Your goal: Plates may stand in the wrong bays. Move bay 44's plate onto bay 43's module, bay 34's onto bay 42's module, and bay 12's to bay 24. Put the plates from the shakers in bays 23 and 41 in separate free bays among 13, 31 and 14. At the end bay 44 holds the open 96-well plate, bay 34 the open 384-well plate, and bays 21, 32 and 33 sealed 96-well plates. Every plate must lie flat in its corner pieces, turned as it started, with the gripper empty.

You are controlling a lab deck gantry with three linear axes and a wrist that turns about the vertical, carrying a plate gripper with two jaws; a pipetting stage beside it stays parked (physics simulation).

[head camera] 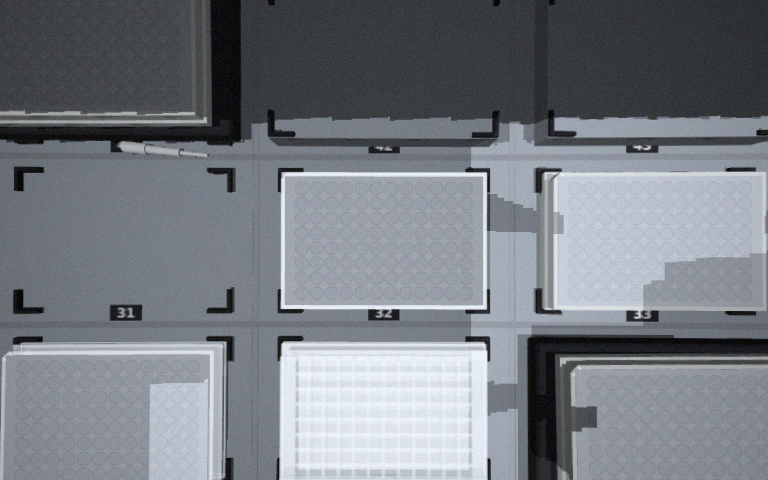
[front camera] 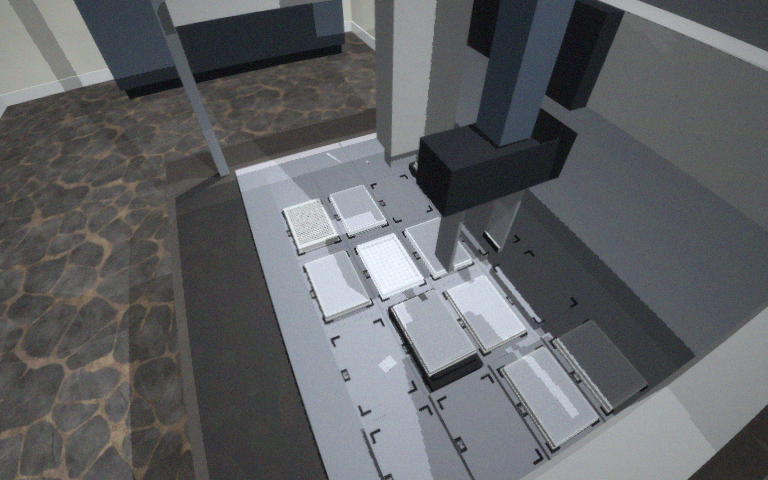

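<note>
My gripper is open and empty, raised over the sealed plate in bay 32. A sealed plate lies in bay 12. The bay 23 shaker carries a sealed plate; the bay 41 shaker's plate shows in the head view. The modules at bay 42 and bay 43 bear no plate. Sealed-looking plates lie in bay 34 and bay 44. A finely holed open plate lies in bay 11, a white gridded plate in bay 22.
Sealed plates lie in bay 21 and bay 33. Bays 13, 14, 24 and 31 show bare corner pieces. A pale slip lies in bay 13; a thin white tapered object lies beside the bay 41 shaker.
</note>
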